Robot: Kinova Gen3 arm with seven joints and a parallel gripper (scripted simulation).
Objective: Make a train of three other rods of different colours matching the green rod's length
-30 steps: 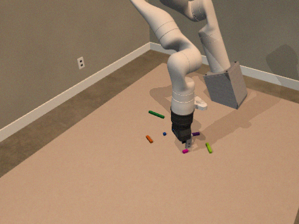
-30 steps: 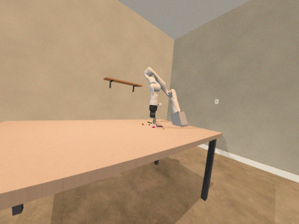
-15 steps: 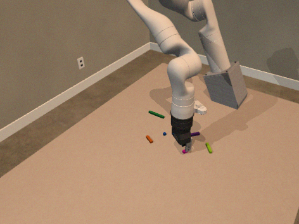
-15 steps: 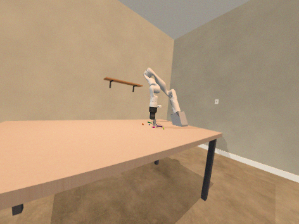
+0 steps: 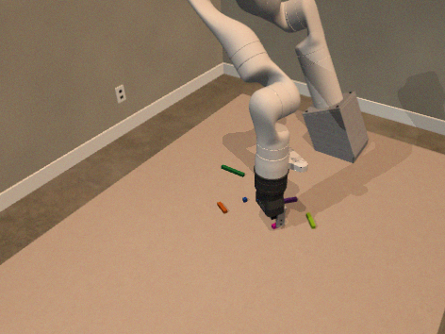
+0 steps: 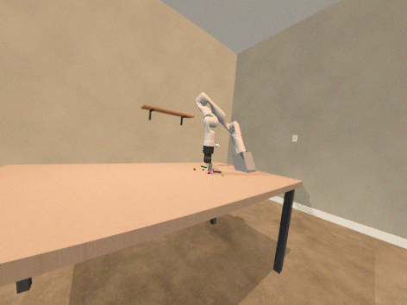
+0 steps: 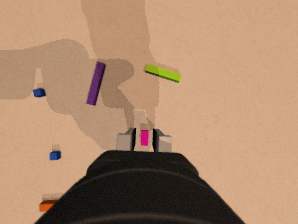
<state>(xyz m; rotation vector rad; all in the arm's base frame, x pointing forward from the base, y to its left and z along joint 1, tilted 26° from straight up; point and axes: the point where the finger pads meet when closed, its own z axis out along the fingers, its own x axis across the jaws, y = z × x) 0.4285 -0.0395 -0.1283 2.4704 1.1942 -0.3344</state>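
My gripper is now 3 cm above the magenta rod. Also, from my hand: orange rod: 1 cm ahead, 16 cm to the right, 3 cm below; then lime rod: 6 cm behind, 7 cm to the left, 3 cm below; then purple rod: 10 cm behind, 1 cm to the right, 3 cm below.
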